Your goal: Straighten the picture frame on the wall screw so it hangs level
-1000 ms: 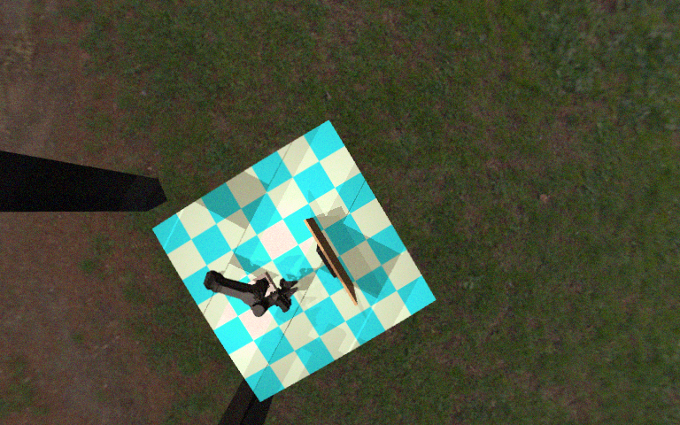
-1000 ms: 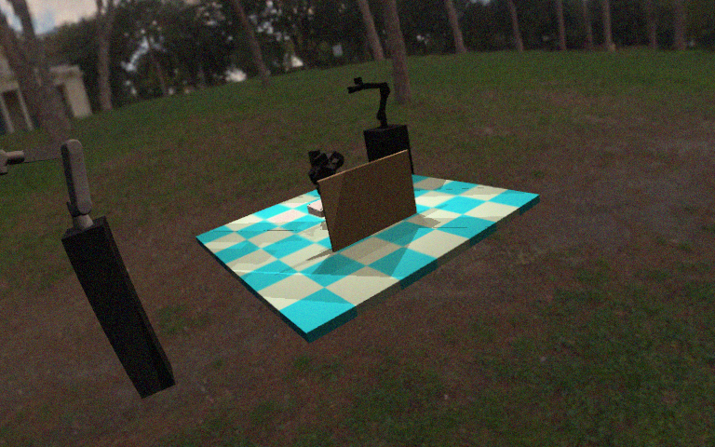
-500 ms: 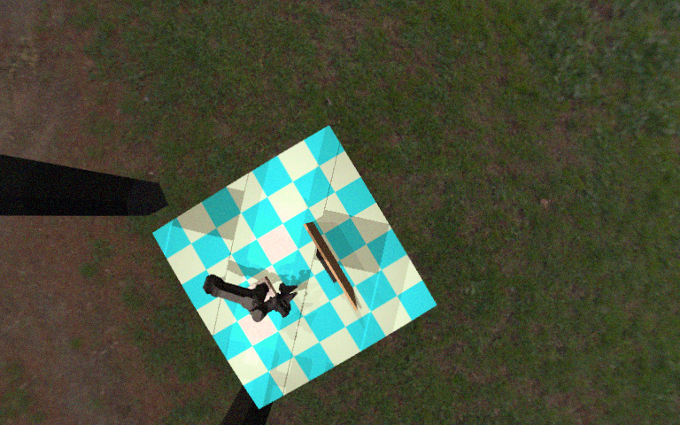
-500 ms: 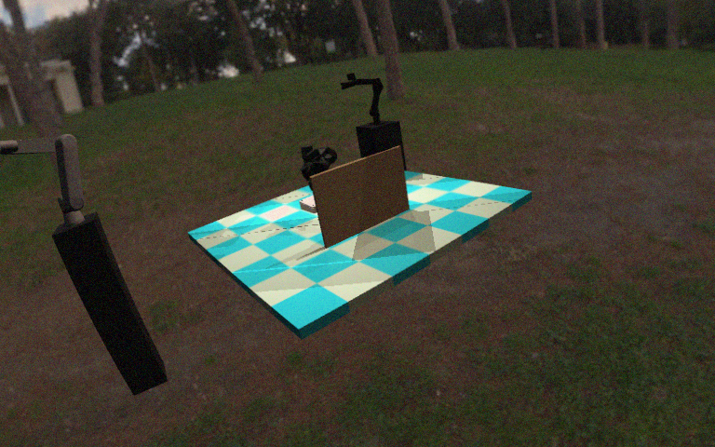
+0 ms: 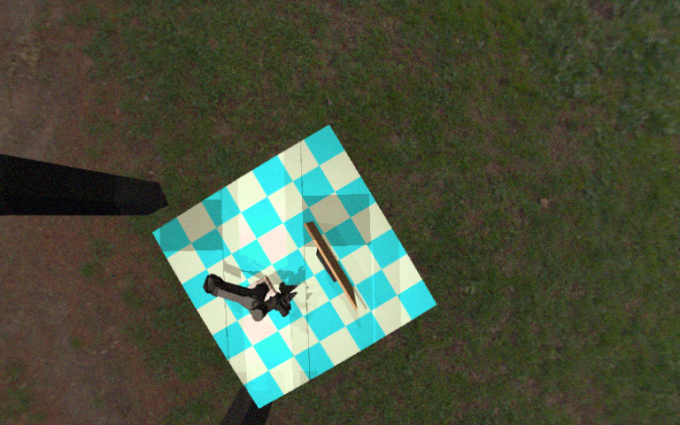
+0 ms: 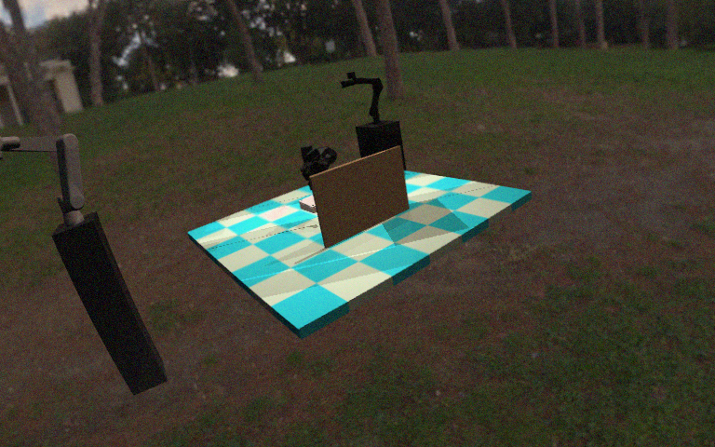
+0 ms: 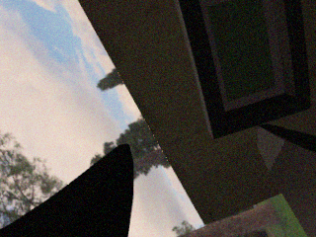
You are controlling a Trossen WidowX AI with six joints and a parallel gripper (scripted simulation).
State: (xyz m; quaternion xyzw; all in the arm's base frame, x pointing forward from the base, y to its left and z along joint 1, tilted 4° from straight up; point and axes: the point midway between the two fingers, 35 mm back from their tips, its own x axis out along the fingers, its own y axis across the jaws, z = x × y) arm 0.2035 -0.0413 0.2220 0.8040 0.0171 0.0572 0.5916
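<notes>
Now: the picture frame 19 cm ahead of my gripper tip, 9 cm below it and 4 cm to the left of it. Also, from my gripper tip: wall panel: 20 cm ahead, 10 cm below, 4 cm to the left.
</notes>
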